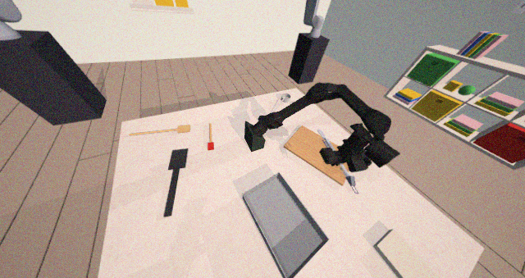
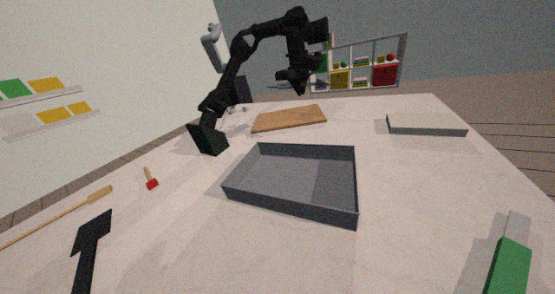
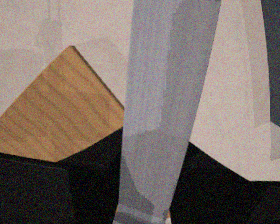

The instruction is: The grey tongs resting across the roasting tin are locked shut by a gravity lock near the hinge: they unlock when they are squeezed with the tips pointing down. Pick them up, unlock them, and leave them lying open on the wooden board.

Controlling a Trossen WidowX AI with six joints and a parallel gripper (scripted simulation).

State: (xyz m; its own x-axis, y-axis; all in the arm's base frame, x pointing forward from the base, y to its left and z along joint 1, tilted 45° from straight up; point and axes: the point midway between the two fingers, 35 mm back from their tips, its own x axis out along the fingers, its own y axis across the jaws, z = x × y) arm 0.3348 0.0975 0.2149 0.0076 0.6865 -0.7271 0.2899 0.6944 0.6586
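The wooden board lies 15 cm below my gripper tip, 14 cm behind it and 12 cm to the left of it. Round my gripper tip: black spatula 64 cm to the right, 31 cm behind, 15 cm below; then grey roasting tin 28 cm to the right, 13 cm below, 6 cm ahead; then red brush 46 cm behind, 45 cm to the right, 15 cm below.
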